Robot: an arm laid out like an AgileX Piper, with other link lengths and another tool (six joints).
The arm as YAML. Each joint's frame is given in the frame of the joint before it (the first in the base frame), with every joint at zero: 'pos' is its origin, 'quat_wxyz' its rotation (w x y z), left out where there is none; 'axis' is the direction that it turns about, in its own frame. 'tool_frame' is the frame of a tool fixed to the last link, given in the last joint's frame.
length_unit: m
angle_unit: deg
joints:
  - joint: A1
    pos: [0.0, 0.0, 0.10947]
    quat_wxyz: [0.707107, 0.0, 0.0, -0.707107]
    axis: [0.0, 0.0, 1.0]
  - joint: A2
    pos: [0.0, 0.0, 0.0]
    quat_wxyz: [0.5, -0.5, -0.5, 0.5]
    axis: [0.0, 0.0, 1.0]
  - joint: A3
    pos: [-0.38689, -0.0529, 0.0]
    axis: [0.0, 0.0, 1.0]
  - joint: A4
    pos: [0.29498, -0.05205, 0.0]
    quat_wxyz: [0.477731, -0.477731, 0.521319, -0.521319]
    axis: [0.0, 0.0, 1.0]
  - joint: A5
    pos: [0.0, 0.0, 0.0]
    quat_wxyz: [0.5, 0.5, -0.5, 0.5]
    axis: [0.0, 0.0, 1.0]
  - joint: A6
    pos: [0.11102, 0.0, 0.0]
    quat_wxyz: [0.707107, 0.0, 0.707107, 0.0]
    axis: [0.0, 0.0, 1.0]
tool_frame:
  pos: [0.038, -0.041, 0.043]
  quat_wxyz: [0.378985, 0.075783, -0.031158, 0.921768]
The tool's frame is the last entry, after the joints.
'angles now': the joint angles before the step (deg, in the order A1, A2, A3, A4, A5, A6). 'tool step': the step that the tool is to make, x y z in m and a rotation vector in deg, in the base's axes. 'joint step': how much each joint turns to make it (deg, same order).
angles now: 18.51 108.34 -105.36 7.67 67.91 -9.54
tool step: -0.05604 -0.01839 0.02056 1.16 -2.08 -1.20
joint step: 0.24 -10.17 11.82 0.00 -4.15 0.99
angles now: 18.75 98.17 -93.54 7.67 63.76 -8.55
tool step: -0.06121 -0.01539 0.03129 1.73 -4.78 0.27
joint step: 0.75 -10.81 9.35 0.06 -3.65 -0.01
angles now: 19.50 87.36 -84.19 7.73 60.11 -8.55
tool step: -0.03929 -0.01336 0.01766 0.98 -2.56 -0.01
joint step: 0.08 -6.64 4.64 0.07 -0.75 -0.01
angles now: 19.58 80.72 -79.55 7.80 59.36 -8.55
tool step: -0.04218 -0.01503 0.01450 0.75 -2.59 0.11
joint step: 0.00 -6.98 4.53 -0.06 -0.23 -0.18
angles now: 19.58 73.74 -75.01 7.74 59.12 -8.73
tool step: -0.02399 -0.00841 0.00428 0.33 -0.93 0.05
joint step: 0.00 -3.83 2.52 0.01 0.33 0.00
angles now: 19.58 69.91 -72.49 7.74 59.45 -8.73
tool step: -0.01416 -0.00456 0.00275 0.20 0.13 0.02
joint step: 0.00 -2.01 0.81 0.12 1.24 0.22
